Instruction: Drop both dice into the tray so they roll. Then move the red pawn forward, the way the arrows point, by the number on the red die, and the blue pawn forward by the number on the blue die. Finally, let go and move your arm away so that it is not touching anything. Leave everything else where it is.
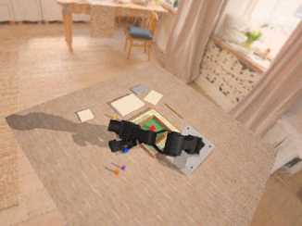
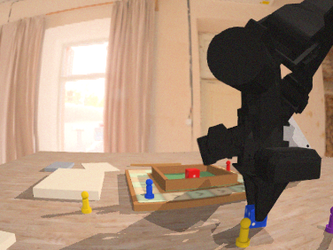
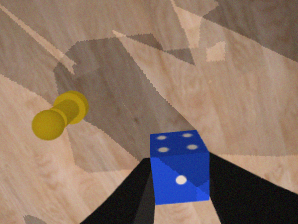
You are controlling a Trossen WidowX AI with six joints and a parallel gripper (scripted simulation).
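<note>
The red pawn is 270 mm to the right of my gripper tip, 90 mm behind it and 20 mm above it. From my gripper tip the other things lie so: purple pawn 80 mm behind, 70 mm to the left, 10 mm above; green tray 240 mm to the right, 20 mm ahead; blue pawn 130 mm ahead, 120 mm to the right, 20 mm above.
</note>
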